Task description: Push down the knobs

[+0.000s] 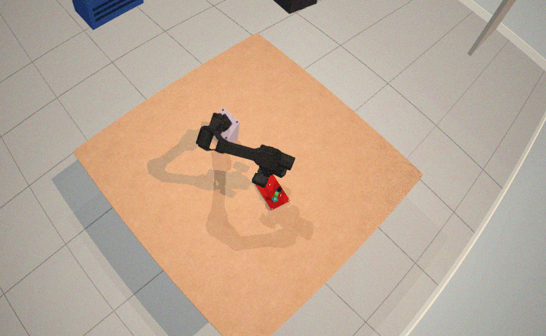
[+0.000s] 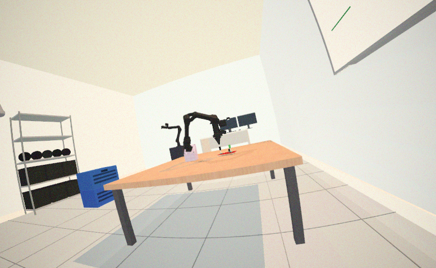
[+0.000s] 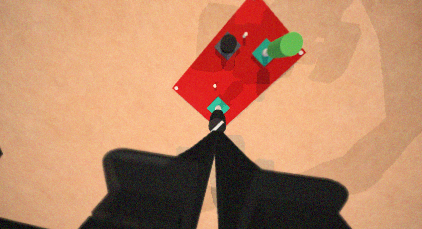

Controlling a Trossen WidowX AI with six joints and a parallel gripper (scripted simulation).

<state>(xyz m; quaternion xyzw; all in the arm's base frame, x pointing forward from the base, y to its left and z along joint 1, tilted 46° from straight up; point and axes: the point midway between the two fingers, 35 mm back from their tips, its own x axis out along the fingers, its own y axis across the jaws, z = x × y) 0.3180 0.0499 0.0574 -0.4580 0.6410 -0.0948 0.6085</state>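
Right now my gripper tip is 90 mm short of the green knob and 40 mm above it. Round my gripper tip: potentiometer with knob 90 mm ahead, 60 mm below.
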